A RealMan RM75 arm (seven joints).
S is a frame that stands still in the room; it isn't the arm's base.
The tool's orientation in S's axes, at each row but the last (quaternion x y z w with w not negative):
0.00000, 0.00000, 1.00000, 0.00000
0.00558, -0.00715, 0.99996, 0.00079
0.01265, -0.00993, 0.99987, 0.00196
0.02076, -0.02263, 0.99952, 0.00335
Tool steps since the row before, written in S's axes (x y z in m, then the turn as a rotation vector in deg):
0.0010, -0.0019, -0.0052, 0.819, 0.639, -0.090
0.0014, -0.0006, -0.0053, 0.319, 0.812, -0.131
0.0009, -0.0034, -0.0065, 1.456, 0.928, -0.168
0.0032, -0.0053, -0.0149, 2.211, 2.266, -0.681
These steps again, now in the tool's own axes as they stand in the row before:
-0.0010, 0.0019, -0.0052, -0.819, -0.639, -0.090
-0.0015, 0.0007, -0.0053, -0.319, -0.811, -0.139
-0.0011, 0.0035, -0.0064, -1.456, -0.931, -0.150
-0.0038, 0.0059, -0.0145, -2.224, -2.250, -0.691

